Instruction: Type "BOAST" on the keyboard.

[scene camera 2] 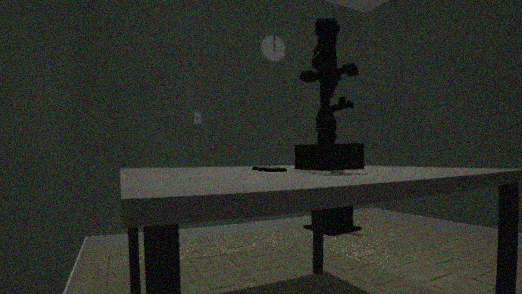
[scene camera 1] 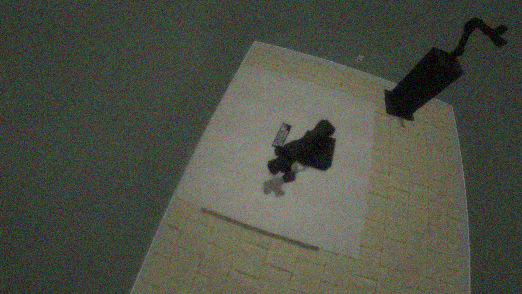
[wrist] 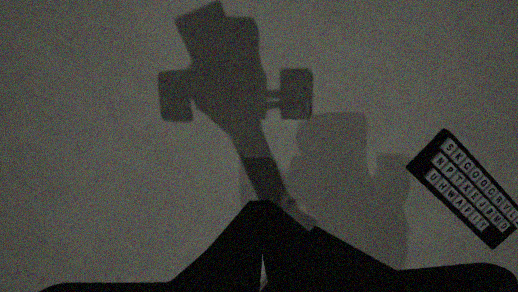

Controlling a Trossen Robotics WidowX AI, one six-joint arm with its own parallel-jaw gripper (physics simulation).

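Pixels of known places: gripper, between the fingertips: point(scene camera 2: 330, 98) point(scene camera 1: 282, 169) point(wrist: 259, 211); arm's base, origin of its link: point(scene camera 2: 325, 144) point(scene camera 1: 320, 144).
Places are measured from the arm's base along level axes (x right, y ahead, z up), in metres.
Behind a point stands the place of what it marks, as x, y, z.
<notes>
A small dark keyboard point(scene camera 1: 282, 135) {0.045, 0.271, -0.094} point(scene camera 2: 270, 169) {-0.051, 0.327, -0.102} point(wrist: 462, 187) {0.017, 0.276, -0.095} with pale lettered keys in three rows lies flat on the table point(scene camera 1: 225, 165) {-0.282, 0.613, -0.112} point(scene camera 2: 200, 181) {-0.341, 0.701, -0.111}. In the wrist view it is slanted at the right, with its far right part cut off by the view's edge. Some letters are blurred. My gripper point(wrist: 259, 211) {-0.284, 0.236, 0.137} is shut and empty. It hangs well above the table, off to the left of the keyboard in the wrist view. In both scene views the arm is a dark silhouette, and its fingertips are hard to make out.
The arm's dark base box point(scene camera 1: 324, 156) {-0.083, -0.036, -0.001} point(scene camera 2: 330, 157) {-0.131, 0.096, -0.059} stands on the table, near the keyboard. A black pedestal point(scene camera 1: 425, 82) point(scene camera 2: 332, 218) with another arm stands beyond the table. A round clock point(scene camera 2: 273, 48) hangs on the wall. The arm's shadow point(wrist: 225, 100) {-0.320, 0.226, -0.111} falls on the table.
</notes>
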